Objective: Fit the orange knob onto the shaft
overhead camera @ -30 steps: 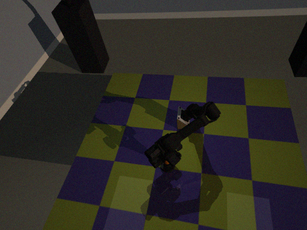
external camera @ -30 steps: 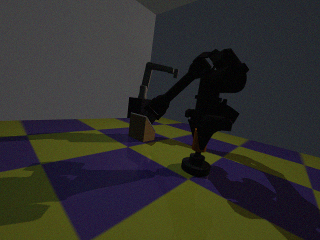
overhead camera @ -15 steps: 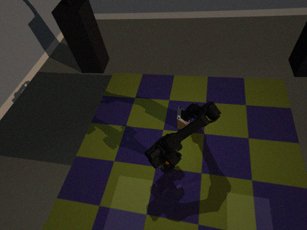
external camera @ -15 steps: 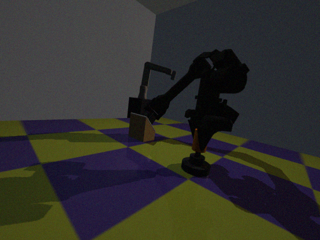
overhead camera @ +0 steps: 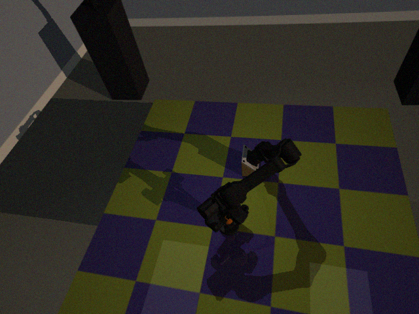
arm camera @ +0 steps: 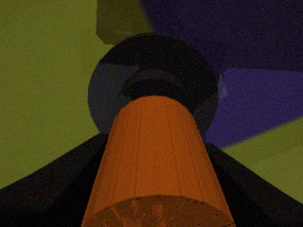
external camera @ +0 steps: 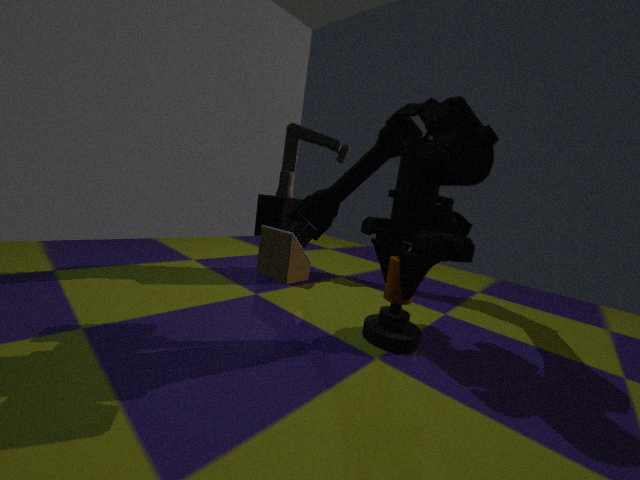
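The orange knob is 2 cm above my gripper tip. Round my gripper tip: dark pedestal: 4 cm below.
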